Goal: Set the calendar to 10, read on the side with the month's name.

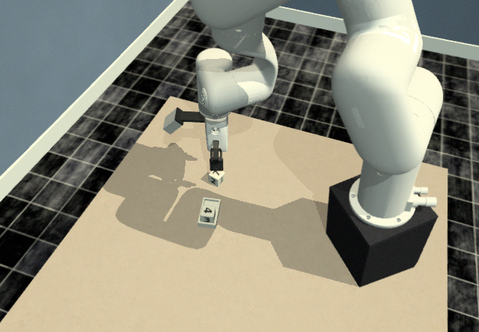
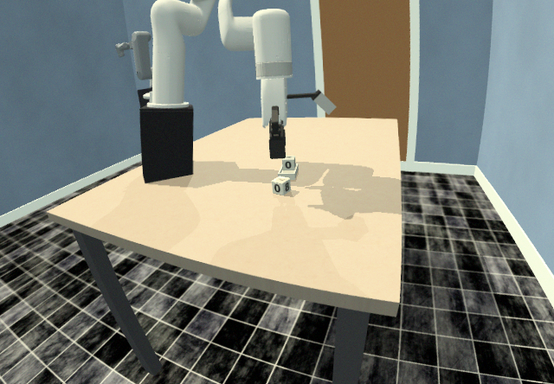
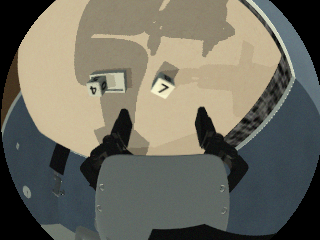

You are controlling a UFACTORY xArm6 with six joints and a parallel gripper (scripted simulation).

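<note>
Now: hand 9 cm above the white cube. The rest, counted from my hand: tray (11 cm to the left, 10 cm below, 1 cm behind).
</note>
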